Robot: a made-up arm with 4 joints.
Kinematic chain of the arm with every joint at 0, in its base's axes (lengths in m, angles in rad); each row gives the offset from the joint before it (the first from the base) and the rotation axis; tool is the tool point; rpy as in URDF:
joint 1: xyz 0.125 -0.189 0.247 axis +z
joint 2: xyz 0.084 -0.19 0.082 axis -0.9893 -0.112 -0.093
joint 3: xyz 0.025 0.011 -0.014 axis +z
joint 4: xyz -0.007 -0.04 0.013 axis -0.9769 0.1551 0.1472
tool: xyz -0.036 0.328 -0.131 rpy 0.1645 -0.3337 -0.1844
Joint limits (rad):
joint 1: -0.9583..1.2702
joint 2: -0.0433..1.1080
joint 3: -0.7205..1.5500
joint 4: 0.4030..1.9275
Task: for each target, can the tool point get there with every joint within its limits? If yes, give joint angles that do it. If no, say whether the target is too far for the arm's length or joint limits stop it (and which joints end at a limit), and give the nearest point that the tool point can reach.
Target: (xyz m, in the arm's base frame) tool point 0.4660 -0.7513 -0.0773
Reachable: no: too far | nearest point 0.3851 -0.6180 0.0791 | short by 0.221 m
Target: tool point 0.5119 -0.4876 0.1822
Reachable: yes | joints 0.8892 1.0098 0.9894 0.9146
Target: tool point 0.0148 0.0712 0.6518
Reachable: no: joint limits stop it (at a limit: joint 1, joint 2, joint 4) | nearest point 0.1314 -0.0151 0.0943 | short by 0.576 m
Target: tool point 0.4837 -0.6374 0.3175
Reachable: yes | joints 0.4417 0.9172 0.8300 1.6071
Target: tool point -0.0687 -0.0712 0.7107
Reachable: no: joint limits stop it (at a limit: joint 1, joint 2, joint 4) | nearest point -0.3398 -0.4021 0.4021 | short by 0.527 m
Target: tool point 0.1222 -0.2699 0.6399
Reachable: no: joint limits stop it (at a limit: joint 2, joint 4) | nearest point 0.1067 -0.7171 0.4635 | short by 0.481 m
